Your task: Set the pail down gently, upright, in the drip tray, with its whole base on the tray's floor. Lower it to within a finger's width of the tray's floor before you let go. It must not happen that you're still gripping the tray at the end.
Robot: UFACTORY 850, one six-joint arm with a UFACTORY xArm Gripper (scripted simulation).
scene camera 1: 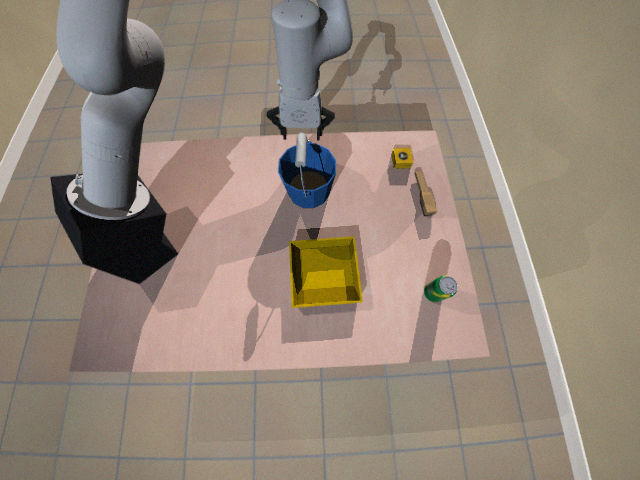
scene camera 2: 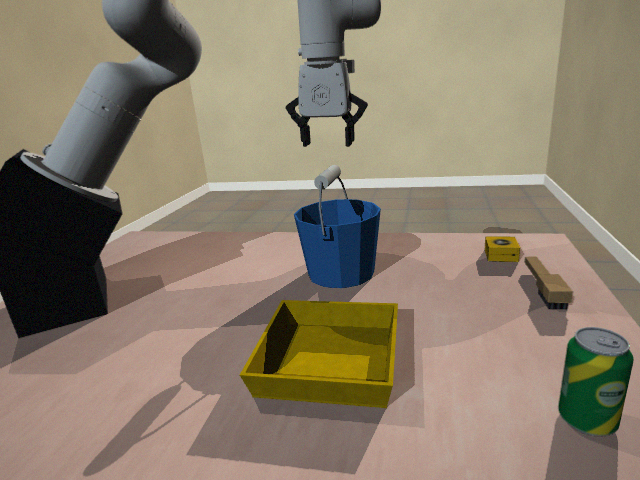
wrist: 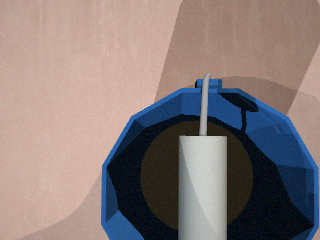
Labels:
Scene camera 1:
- gripper: 301, 136
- yellow drip tray: 323, 271
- blue pail: 318, 177
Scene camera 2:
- gripper: 327, 145
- yellow drip tray: 356, 341
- blue pail: 345, 256
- small yellow box: 500, 249
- wooden brush: 558, 294
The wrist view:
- blue pail: 265, 154

